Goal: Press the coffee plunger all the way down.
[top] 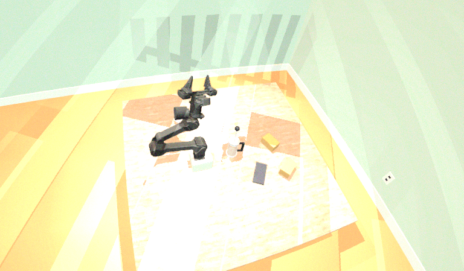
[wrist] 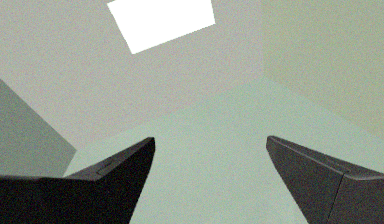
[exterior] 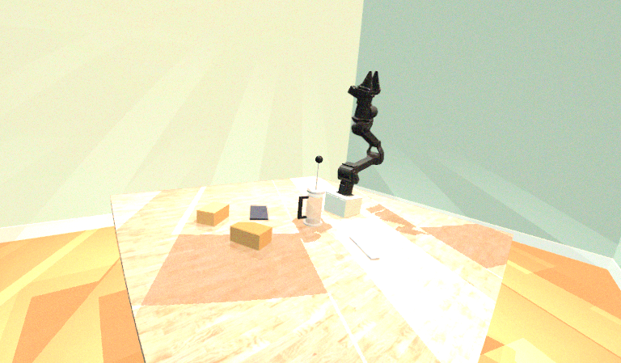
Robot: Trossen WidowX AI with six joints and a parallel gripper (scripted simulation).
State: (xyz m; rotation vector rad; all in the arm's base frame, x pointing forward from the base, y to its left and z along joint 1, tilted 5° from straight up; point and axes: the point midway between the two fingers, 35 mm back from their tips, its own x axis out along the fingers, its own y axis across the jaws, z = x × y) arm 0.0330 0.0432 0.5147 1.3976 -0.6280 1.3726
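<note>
The coffee press lies 500 mm below my gripper tip, 240 mm ahead of it and 40 mm to the right of it.
</note>
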